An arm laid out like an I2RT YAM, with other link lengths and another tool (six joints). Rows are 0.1 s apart.
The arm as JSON. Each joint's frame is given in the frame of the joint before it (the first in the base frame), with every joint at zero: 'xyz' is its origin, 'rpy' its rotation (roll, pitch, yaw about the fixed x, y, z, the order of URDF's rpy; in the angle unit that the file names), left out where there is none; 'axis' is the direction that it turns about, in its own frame. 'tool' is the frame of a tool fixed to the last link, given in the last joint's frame.
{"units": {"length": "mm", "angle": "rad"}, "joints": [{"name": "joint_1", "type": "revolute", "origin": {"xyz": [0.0, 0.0, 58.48]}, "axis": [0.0, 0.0, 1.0]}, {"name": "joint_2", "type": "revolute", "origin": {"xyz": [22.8, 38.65, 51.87]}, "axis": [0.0, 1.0, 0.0]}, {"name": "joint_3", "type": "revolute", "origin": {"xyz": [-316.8, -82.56, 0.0]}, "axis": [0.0, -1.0, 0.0]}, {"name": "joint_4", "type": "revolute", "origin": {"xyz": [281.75, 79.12, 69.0]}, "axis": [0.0, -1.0, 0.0]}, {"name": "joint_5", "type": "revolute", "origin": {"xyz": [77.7, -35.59, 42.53]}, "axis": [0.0, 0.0, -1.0]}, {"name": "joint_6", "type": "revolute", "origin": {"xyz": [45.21, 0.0, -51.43]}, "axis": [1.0, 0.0, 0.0]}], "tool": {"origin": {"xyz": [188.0, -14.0, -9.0], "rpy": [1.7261, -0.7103, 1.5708]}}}
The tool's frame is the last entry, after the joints.
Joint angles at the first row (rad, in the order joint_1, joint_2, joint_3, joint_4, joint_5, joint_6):
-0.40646 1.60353 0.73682 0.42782 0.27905 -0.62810
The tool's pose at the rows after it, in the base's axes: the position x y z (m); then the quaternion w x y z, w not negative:
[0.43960 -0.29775 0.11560 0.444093 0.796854 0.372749 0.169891]
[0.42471 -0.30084 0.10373 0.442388 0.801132 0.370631 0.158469]
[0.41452 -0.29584 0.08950 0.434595 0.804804 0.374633 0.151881]
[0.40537 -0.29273 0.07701 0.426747 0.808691 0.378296 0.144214]
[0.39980 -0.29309 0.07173 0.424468 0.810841 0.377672 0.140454]
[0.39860 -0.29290 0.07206 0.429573 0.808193 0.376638 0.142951]
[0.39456 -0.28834 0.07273 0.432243 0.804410 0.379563 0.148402]
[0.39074 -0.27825 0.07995 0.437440 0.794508 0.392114 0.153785]
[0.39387 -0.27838 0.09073 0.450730 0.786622 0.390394 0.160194]
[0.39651 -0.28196 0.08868 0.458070 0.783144 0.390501 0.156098]
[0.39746 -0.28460 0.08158 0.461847 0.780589 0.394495 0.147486]
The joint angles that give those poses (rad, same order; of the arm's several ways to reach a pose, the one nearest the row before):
-0.43965 1.59401 0.69753 0.45225 0.28706 -0.64259
-0.45569 1.58828 0.65441 0.47553 0.29124 -0.65138
-0.45567 1.58522 0.61358 0.49040 0.29126 -0.65213
-0.45835 1.58523 0.58345 0.49690 0.29087 -0.65443
-0.46406 1.58522 0.56784 0.50449 0.29088 -0.65556
-0.46482 1.58523 0.55255 0.53313 0.29088 -0.65938
-0.46482 1.56616 0.52318 0.55526 0.28058 -0.66472
-0.45568 1.51692 0.49001 0.55674 0.26722 -0.68685
-0.45147 1.50548 0.48657 0.58307 0.27066 -0.69600
-0.45148 1.53486 0.48544 0.62542 0.28019 -0.70974
-0.45147 1.57032 0.48007 0.66662 0.28935 -0.72881

